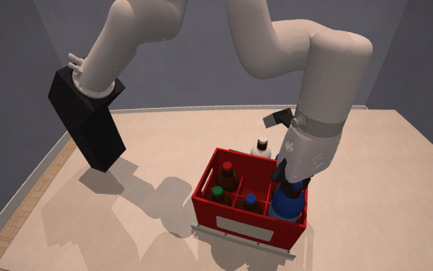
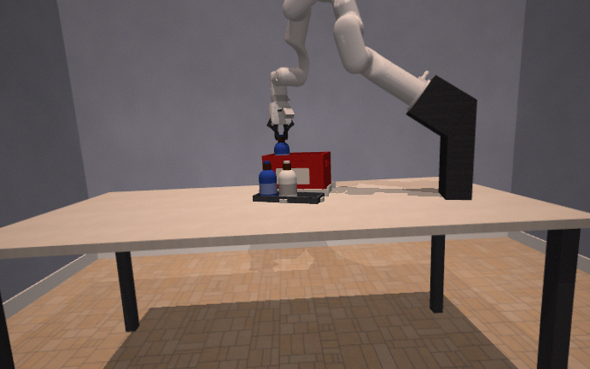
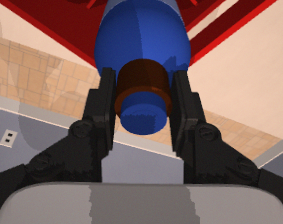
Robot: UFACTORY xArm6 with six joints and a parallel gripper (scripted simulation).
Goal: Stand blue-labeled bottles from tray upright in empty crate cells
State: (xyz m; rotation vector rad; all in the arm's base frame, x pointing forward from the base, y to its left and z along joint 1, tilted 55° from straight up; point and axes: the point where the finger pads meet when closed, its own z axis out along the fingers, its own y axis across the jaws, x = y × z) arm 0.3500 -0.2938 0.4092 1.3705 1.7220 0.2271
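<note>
Right now the crate is 17 cm below my hand, 9 cm to the left of it and 4 cm behind it. From my hand the other things lie so: dark tray (25 cm below, 23 cm to the left, 8 cm ahead); then white-labeled bottle (23 cm to the left, 17 cm below, 8 cm ahead).
</note>
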